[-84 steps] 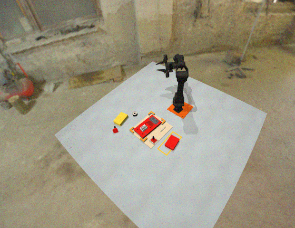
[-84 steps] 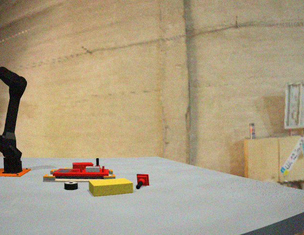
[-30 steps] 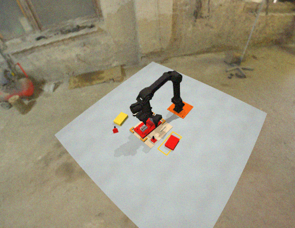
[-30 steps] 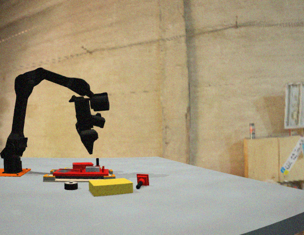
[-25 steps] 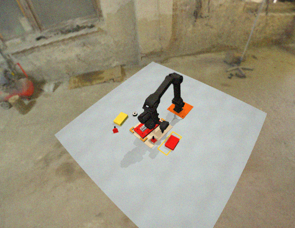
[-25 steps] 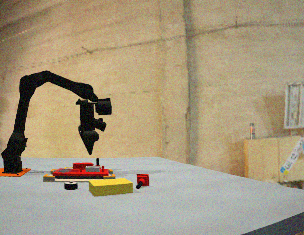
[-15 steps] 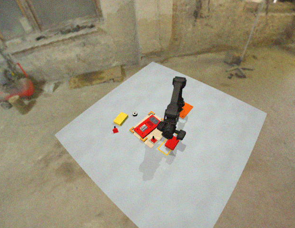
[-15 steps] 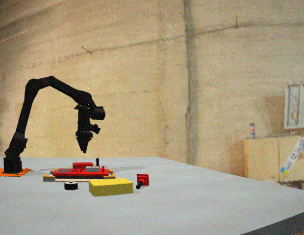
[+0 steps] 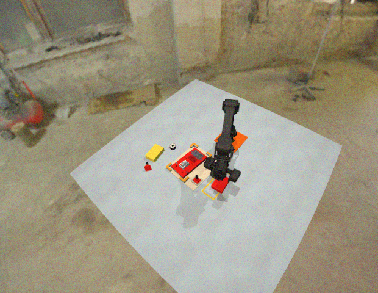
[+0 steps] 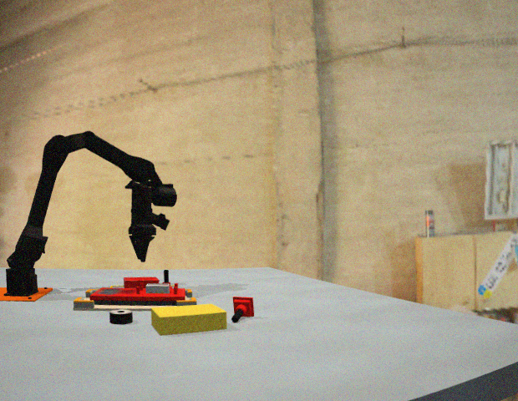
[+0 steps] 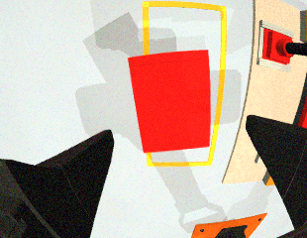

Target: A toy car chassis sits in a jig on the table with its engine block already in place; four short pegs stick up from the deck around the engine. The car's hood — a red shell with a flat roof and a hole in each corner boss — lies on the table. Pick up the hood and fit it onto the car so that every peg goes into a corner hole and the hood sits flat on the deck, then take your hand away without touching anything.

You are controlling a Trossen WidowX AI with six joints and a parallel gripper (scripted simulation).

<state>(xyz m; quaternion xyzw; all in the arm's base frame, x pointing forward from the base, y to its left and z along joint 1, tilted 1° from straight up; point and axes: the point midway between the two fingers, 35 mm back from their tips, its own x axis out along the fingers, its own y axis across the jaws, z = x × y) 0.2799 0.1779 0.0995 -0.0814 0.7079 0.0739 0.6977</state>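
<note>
Right now the red hood is 60 mm below my gripper tip. The rest, counted from my gripper tip: beige jig: 20 mm ahead, 210 mm to the right, 60 mm below; black ring: 10 mm ahead, 400 mm to the right, 70 mm below; grey engine block: 60 mm ahead, 220 mm to the right, 50 mm below.
</note>
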